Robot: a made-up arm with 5 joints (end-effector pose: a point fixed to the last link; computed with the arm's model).
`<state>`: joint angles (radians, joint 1 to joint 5).
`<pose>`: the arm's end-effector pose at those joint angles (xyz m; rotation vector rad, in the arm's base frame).
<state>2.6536 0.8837 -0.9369 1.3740 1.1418</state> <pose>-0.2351 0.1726 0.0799 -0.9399 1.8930 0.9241</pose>
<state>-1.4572 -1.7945 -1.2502 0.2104 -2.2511</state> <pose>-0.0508 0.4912 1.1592 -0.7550 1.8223 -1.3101</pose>
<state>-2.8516 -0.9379 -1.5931 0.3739 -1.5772</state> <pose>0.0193 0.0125 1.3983 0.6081 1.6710 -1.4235</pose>
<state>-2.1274 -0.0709 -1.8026 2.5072 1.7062</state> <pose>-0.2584 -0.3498 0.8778 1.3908 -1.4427 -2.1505</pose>
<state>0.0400 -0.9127 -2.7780 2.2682 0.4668</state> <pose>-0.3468 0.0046 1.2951 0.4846 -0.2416 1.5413</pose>
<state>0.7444 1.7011 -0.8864 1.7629 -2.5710</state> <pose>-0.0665 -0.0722 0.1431 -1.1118 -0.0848 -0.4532</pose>
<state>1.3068 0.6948 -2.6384 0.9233 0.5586</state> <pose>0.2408 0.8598 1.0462 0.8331 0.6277 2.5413</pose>
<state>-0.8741 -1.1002 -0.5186 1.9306 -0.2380</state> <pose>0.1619 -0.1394 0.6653 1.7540 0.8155 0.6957</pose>
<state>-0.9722 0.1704 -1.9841 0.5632 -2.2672</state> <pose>0.4025 -0.5687 1.1084 -0.5142 2.2578 0.6746</pose>
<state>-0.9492 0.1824 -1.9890 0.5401 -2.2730</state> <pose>0.4183 -0.5632 1.1068 -0.5520 2.2576 0.6673</pose>
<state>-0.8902 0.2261 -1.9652 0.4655 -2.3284</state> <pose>0.4663 -0.5583 1.0739 -0.6507 2.2982 0.6789</pose>
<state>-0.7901 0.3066 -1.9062 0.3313 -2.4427</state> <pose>0.5492 -0.5420 1.0005 -0.8285 2.3809 0.7038</pose>
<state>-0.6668 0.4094 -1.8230 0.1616 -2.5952</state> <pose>0.6437 -0.5000 0.8969 -1.0686 2.4792 0.7201</pose>
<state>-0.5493 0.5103 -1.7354 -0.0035 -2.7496</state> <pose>0.7180 -0.4378 0.7888 -1.3221 2.5617 0.7139</pose>
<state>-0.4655 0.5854 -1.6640 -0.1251 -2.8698</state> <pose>0.7574 -0.3822 0.7046 -1.5225 2.6149 0.6951</pose>
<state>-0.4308 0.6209 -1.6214 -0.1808 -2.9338</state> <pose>0.7685 -0.3566 0.6599 1.5829 -2.5851 -0.6738</pose>
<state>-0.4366 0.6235 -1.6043 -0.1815 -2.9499</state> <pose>0.7644 -0.3605 0.6479 1.5643 -2.5677 -0.6805</pose>
